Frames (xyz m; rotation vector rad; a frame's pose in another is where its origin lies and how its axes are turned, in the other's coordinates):
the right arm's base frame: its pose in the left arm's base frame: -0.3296 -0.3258 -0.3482 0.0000 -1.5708 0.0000
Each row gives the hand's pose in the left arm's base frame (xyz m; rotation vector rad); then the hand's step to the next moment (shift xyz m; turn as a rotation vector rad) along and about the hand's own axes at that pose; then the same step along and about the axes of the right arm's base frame.
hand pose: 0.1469 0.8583 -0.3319 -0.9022 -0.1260 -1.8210
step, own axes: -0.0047 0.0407 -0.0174 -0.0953 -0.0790 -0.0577
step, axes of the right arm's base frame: -0.0282 -0.0228 -0.0259 -0.0760 0.0799 0.0806
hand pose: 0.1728 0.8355 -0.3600 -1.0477 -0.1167 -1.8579
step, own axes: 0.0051 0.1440 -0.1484 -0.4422 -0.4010 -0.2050
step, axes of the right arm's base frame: -0.1385 -0.1523 -0.0205 -0.3016 0.4197 0.3623
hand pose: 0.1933 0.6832 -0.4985 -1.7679 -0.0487 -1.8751
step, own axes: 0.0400 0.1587 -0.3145 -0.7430 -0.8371 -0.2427
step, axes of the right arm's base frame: -0.0582 -0.2719 0.2199 -0.4377 0.8829 0.5836
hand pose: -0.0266 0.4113 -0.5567 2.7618 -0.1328 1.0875
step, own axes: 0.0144 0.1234 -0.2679 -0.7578 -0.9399 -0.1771
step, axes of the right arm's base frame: 0.2180 -0.0705 0.1863 -0.5079 0.9717 0.5356
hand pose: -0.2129 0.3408 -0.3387 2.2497 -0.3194 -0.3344
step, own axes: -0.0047 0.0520 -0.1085 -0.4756 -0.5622 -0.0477
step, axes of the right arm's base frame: 0.1087 0.0446 -0.0265 -0.3374 0.5480 0.3610
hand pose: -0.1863 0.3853 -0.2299 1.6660 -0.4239 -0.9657
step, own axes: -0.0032 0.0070 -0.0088 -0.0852 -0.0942 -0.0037
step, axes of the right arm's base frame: 0.0082 0.0055 -0.0063 -0.0547 0.0930 0.0671
